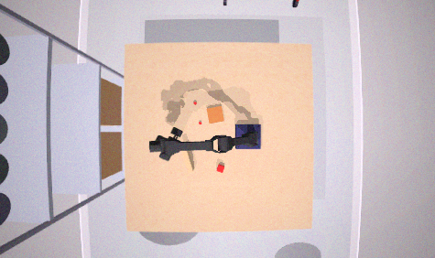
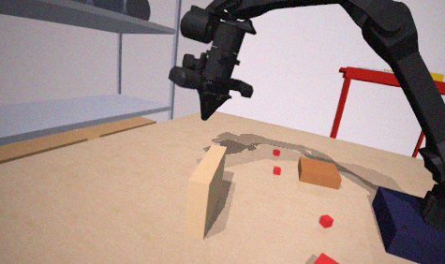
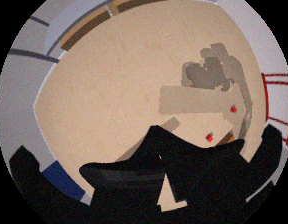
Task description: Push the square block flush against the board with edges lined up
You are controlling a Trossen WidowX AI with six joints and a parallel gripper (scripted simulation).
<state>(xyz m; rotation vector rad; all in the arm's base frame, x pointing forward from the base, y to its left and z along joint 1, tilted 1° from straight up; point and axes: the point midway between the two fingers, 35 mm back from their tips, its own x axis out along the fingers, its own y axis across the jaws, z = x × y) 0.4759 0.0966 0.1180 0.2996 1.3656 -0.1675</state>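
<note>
The board lies 10 cm to the left of my gripper tip, 10 cm behind it and 8 cm below it. The rest, counted from my gripper tip: orange square block (24 cm behind, 21 cm to the right, 12 cm below); red cube (32 cm behind, 13 cm to the left, 11 cm below).
</note>
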